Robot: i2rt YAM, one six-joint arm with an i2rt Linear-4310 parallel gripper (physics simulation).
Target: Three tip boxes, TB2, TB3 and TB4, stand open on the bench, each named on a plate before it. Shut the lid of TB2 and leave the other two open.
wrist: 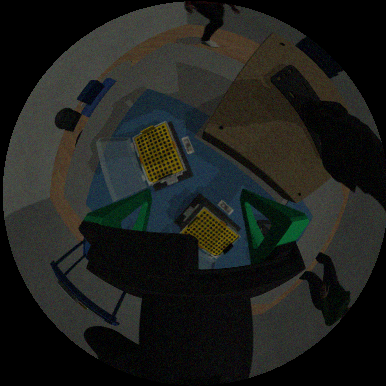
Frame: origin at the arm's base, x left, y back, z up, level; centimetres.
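Seen in the pictures: gripper, fingertip midpoint: (195, 193); arm's base at its link origin: (313, 114).
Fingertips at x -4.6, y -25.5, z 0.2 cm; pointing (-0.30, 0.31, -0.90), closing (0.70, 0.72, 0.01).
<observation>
Offsets run from my fingertips to a thing's top centre. "*": to the spot under its first point. Level surfaces: height alone.
An open tip box @(dx -10.2, dy -1.3, dz -12.1 cm) (159, 152) with yellow tips stands left of centre in the wrist view. Its clear lid @(* dx -12.7, dy -8.1, dz -9.6 cm) (120, 167) lies folded back to the left. Its name plate @(* dx -7.4, dy +4.7, dz -19.3 cm) (187, 145) seems to read TB3. A second open box @(dx +11.3, dy -5.9, dz -12.1 cm) (211, 232) stands lower down, with its plate @(* dx +10.8, dy +0.7, dz -19.3 cm) (225, 207) too blurred to read. Its clear lid (206, 260) shows partly above the dark gripper body. A small dark part, perhaps of the third box, shows through the right finger; its plate is hidden. My gripper (195, 193) is open and empty, its green fingers spread on either side of the second box in the view.
The boxes stand on a blue mat @(dz -19.5 cm) (150, 102). A large brown board or block (260, 115) stands at the upper right, with a black arm-like object (345, 135) over its right side. A blue-framed object (85, 295) is at the lower left, beyond the bench.
</observation>
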